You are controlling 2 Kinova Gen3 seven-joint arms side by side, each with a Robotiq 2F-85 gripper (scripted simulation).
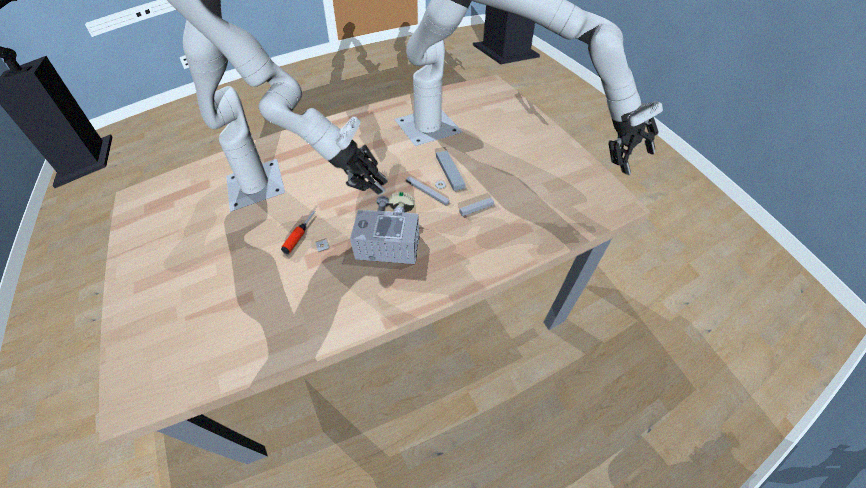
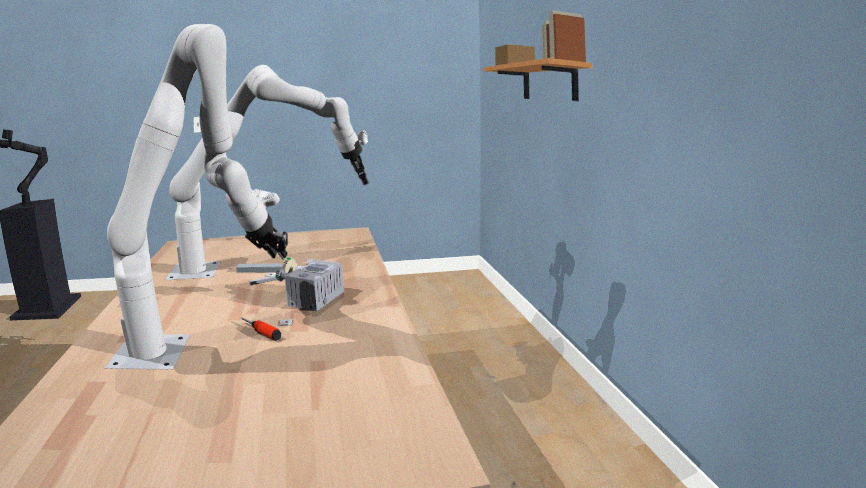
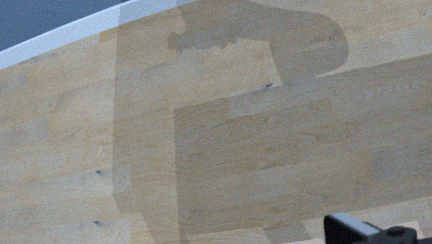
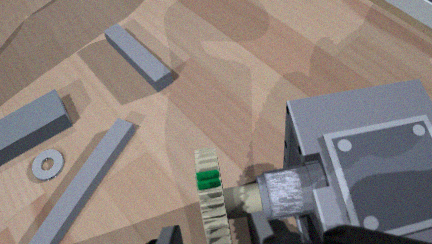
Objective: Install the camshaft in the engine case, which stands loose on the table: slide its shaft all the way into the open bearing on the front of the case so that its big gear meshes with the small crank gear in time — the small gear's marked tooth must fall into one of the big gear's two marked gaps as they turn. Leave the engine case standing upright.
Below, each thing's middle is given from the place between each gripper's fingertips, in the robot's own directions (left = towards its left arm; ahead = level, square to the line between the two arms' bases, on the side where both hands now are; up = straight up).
Labels:
I see the short bar [image 4: 153,71] 24 cm to the left of my right hand [image 1: 384,187], 12 cm below it and 9 cm ahead of it.
I see the short bar 32 cm to the right of my left hand [image 1: 639,163], 22 cm below it and 22 cm behind it.

